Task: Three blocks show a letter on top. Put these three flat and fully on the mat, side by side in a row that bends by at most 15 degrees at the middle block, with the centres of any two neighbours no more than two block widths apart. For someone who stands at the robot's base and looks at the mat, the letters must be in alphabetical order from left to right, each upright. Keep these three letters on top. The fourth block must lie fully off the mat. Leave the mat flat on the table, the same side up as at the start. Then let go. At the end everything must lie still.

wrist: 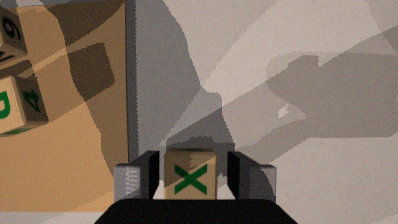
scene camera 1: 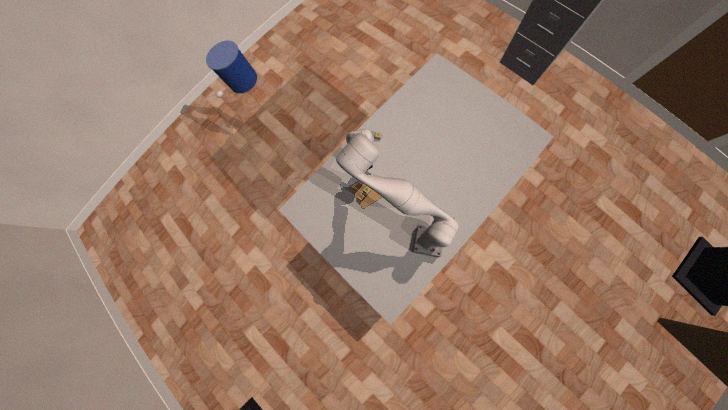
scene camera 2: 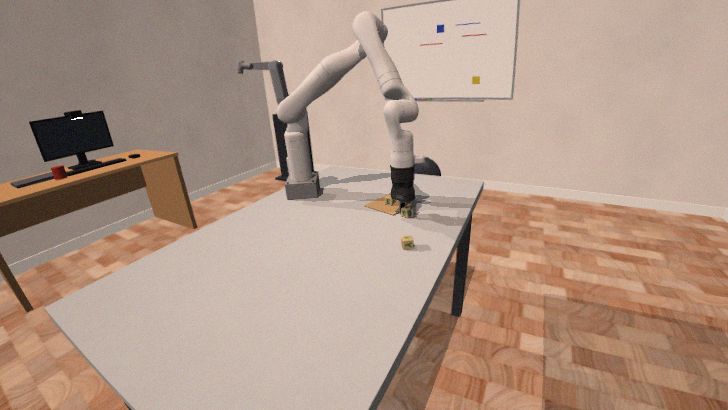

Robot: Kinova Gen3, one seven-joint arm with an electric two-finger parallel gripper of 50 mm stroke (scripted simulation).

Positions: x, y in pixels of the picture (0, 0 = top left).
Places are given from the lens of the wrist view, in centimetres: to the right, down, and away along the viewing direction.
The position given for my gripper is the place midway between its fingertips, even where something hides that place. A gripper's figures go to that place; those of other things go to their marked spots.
my gripper [wrist: 193, 168]: 0, 4, 18
tan mat [wrist: 79, 62]: -8, -3, 19
block [wrist: 189, 173]: 0, 3, 16
The marked spots on the block and the tan mat are 10 cm apart.
